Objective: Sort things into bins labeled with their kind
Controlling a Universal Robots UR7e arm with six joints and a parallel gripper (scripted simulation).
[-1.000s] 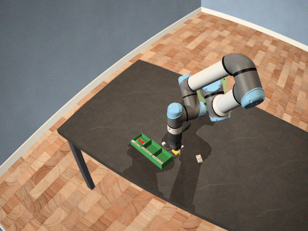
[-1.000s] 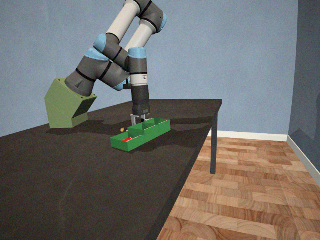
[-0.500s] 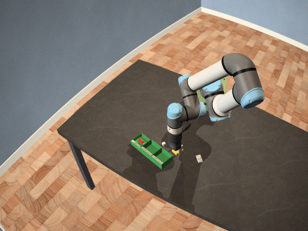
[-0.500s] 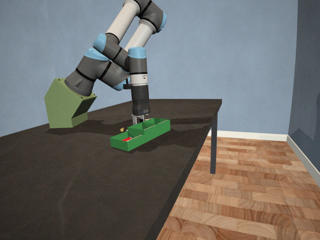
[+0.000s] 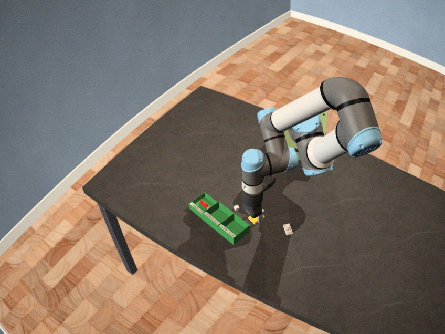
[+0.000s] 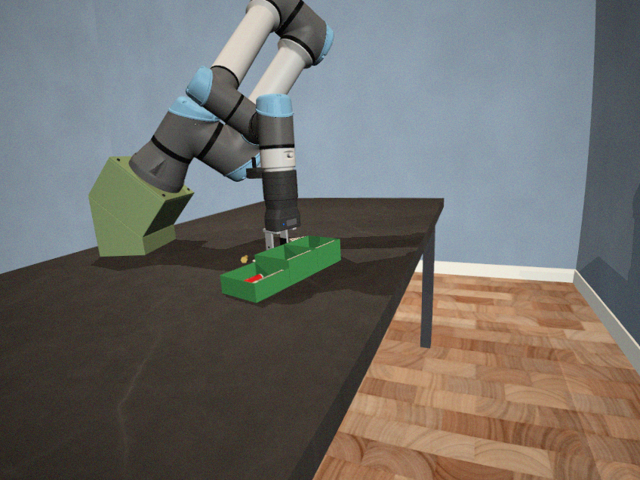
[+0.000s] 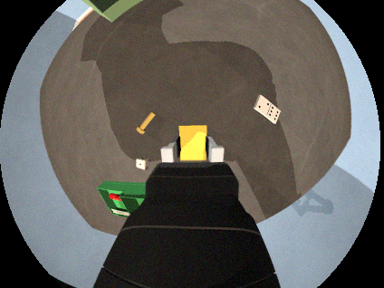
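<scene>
The brass bolt lies 70 mm to the right of my hand, 40 mm behind it and 10 mm below it. From my hand the other things lie so: white domino (130 mm to the left, 30 mm behind, 10 mm below); flat yellow block (10 mm below); white die (90 mm to the right, 10 mm below, 10 mm ahead).
</scene>
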